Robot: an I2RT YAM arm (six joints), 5 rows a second.
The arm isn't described. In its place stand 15 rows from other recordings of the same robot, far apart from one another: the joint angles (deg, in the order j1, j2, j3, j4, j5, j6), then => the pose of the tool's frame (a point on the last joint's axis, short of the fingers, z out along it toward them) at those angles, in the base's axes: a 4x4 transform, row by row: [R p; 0 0 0 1], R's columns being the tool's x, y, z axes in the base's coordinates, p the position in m.
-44.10 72.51 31.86 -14.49 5.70 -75.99 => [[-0.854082 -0.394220 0.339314 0.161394], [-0.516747 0.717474 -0.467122 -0.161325], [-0.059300 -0.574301 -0.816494 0.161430], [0 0 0 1]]
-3.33 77.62 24.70 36.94 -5.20 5.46 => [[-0.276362 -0.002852 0.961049 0.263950], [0.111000 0.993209 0.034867 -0.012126], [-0.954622 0.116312 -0.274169 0.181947], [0 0 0 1]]
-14.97 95.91 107.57 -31.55 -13.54 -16.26 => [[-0.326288 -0.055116 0.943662 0.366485], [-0.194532 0.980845 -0.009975 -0.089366], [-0.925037 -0.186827 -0.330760 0.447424], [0 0 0 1]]
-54.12 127.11 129.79 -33.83 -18.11 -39.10 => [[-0.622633 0.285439 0.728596 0.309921], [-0.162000 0.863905 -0.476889 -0.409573], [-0.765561 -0.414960 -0.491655 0.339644], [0 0 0 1]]
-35.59 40.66 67.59 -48.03 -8.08 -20.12 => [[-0.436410 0.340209 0.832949 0.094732], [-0.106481 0.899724 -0.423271 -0.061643], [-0.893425 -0.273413 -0.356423 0.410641], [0 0 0 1]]
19.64 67.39 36.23 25.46 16.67 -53.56 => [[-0.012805 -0.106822 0.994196 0.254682], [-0.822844 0.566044 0.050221 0.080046], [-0.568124 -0.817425 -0.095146 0.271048], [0 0 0 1]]
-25.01 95.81 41.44 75.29 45.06 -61.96 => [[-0.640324 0.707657 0.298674 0.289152], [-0.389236 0.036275 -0.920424 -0.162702], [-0.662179 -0.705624 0.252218 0.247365], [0 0 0 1]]
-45.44 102.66 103.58 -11.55 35.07 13.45 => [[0.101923 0.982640 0.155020 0.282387], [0.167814 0.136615 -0.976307 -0.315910], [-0.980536 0.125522 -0.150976 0.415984], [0 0 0 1]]
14.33 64.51 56.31 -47.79 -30.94 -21.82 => [[-0.563138 -0.754271 0.337568 0.204661], [-0.472896 0.629145 0.616884 0.071173], [-0.677676 0.187756 -0.710987 0.289594], [0 0 0 1]]
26.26 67.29 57.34 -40.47 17.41 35.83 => [[-0.707443 0.200942 0.677604 0.218646], [0.273819 0.961781 0.000664 0.095994], [-0.651573 0.186011 -0.735427 0.290583], [0 0 0 1]]
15.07 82.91 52.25 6.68 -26.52 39.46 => [[-0.701208 -0.234352 0.673339 0.310152], [0.400114 0.652333 0.643716 0.099974], [-0.590098 0.720791 -0.363654 0.259139], [0 0 0 1]]
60.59 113.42 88.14 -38.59 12.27 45.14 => [[-0.881779 -0.255516 0.396456 0.212834], [-0.153754 0.950354 0.270531 0.362160], [-0.445899 0.177591 -0.877289 0.207713], [0 0 0 1]]
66.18 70.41 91.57 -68.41 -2.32 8.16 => [[-0.424881 -0.873706 0.236887 0.084576], [-0.611262 0.469915 0.636819 0.195148], [-0.667709 0.125772 -0.733721 0.426153], [0 0 0 1]]
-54.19 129.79 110.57 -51.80 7.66 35.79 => [[0.036057 0.996102 0.080502 0.274420], [0.940622 -0.006620 -0.339392 -0.388463], [-0.337537 0.087959 -0.937194 0.189020], [0 0 0 1]]
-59.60 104.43 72.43 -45.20 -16.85 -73.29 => [[-0.901383 -0.244615 0.357312 0.185657], [-0.275075 0.960741 -0.036202 -0.296052], [-0.334429 -0.130919 -0.933283 0.184840], [0 0 0 1]]
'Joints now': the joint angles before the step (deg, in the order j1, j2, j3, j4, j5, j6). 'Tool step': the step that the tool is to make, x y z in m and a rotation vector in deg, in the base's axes. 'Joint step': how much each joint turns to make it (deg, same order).
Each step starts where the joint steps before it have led.
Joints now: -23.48, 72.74, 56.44, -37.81, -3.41, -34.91
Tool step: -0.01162, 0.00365, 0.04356, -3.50, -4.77, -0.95
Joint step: -0.07, -4.35, 5.52, -4.11, 1.57, -0.13
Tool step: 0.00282, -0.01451, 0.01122, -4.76, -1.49, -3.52
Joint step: -2.24, 1.09, 2.24, 2.18, 3.57, -1.61
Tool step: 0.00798, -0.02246, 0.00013, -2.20, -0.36, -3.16
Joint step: -3.39, 3.39, 1.82, 2.96, 1.08, -1.44
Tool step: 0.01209, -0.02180, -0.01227, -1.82, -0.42, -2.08
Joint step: -2.49, 4.10, -0.25, 5.71, 0.62, -1.27
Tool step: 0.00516, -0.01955, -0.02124, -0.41, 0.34, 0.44
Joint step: -2.83, 3.33, -2.19, 5.57, -2.06, -2.59
